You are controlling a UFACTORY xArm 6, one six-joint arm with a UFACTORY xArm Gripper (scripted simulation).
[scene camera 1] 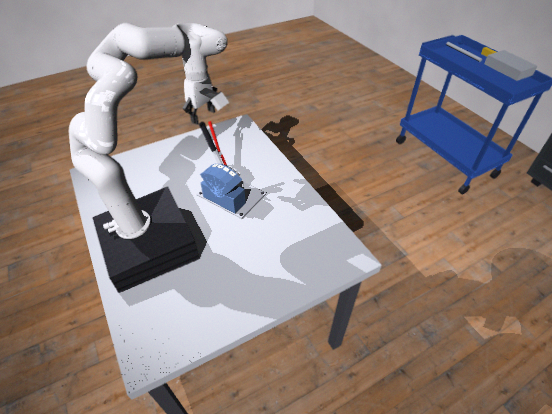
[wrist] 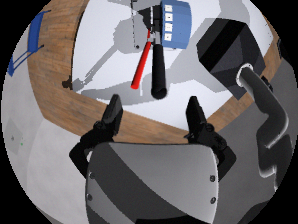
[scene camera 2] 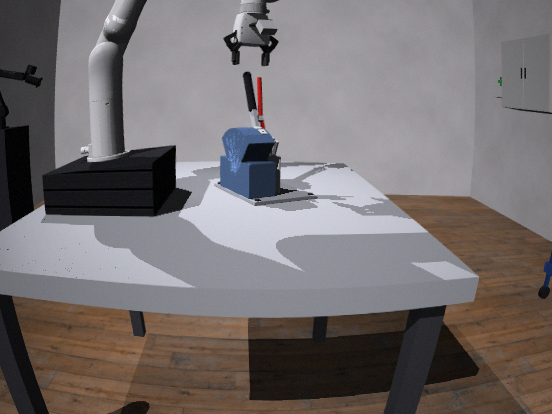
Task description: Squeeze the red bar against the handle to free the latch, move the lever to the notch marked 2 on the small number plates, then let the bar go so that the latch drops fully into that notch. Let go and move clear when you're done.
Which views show my gripper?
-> Scene camera 1, the wrist view and scene camera 2: all of them.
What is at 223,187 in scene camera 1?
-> A blue lever housing.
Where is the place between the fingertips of my gripper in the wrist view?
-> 154,102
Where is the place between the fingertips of my gripper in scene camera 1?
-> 203,117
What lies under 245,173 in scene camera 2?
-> A blue lever housing.
